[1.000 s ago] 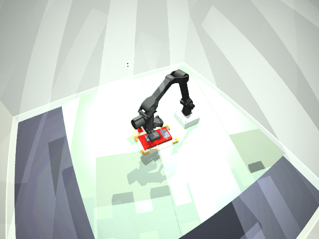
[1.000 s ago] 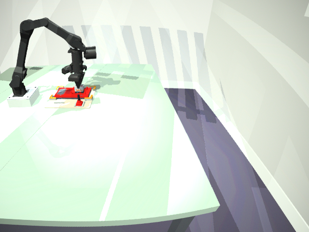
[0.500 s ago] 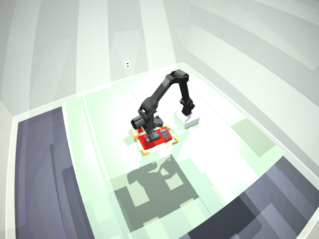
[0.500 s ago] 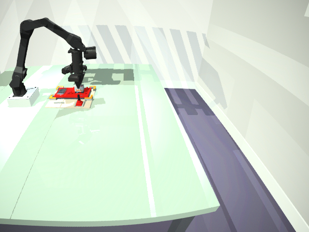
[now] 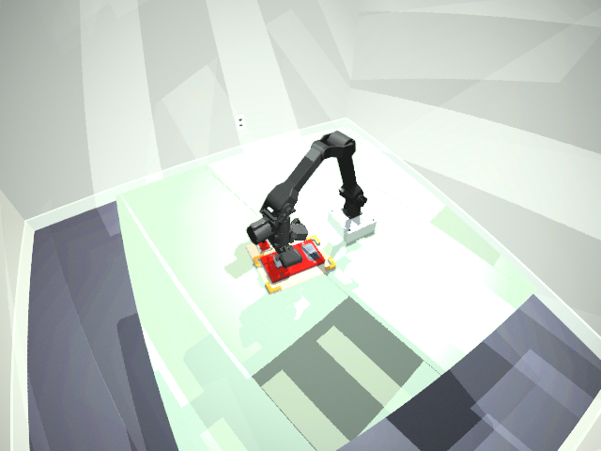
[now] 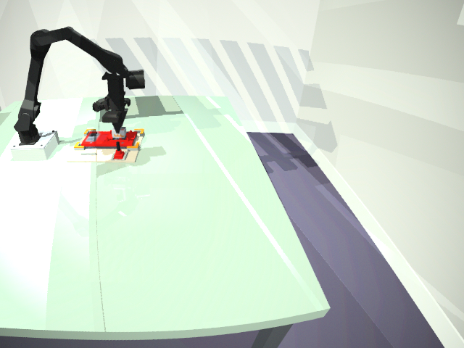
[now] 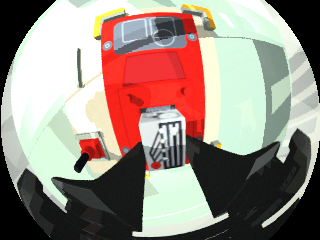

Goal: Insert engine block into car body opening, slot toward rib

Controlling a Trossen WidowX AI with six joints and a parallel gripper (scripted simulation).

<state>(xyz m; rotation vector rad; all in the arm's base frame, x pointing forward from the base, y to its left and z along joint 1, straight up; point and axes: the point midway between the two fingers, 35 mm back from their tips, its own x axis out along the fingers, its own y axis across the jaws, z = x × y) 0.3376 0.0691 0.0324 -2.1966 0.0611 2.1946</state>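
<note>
Now: the grey engine block 10 mm below my gripper tip.
</note>
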